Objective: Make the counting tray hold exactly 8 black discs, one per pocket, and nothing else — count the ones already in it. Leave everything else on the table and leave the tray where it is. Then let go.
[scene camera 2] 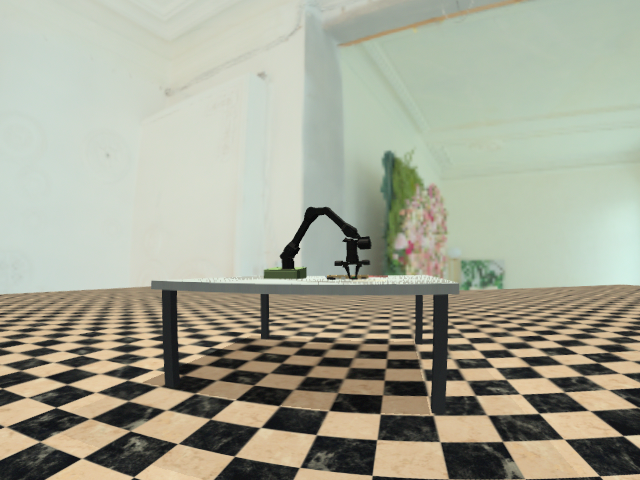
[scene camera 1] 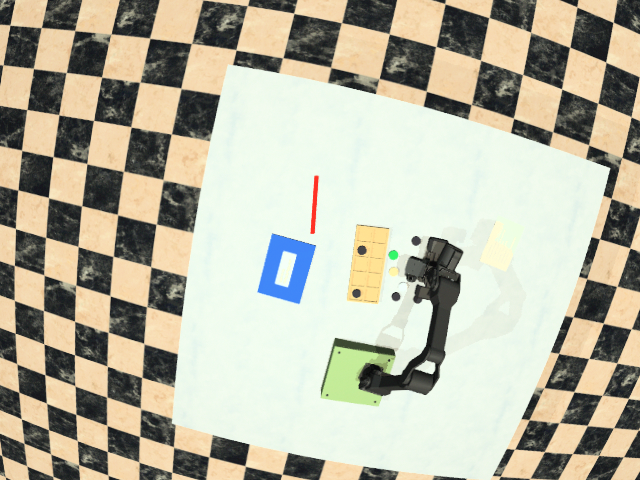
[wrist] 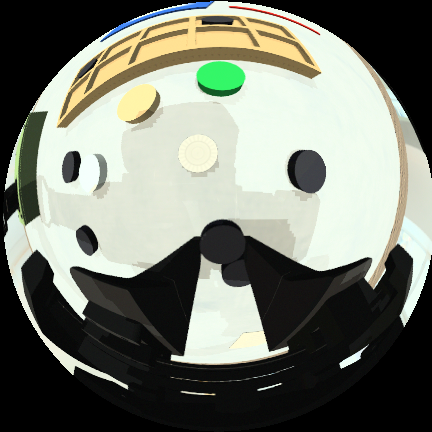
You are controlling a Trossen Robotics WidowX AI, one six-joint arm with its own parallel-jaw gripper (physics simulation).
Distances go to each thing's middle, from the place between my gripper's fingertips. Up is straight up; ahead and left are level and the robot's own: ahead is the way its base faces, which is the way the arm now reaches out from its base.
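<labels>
Green disc (wrist: pixel 218 78): 11 cm to the left of my hand and 2 cm behind it. Tan disc (wrist: pixel 140 102): 9 cm to the left of my hand, 7 cm behind it. Relative to the tan counting tray (scene camera 1: pixel 366 274), my hand is 17 cm to the right of it, 8 cm past it and 1 cm below it.
</labels>
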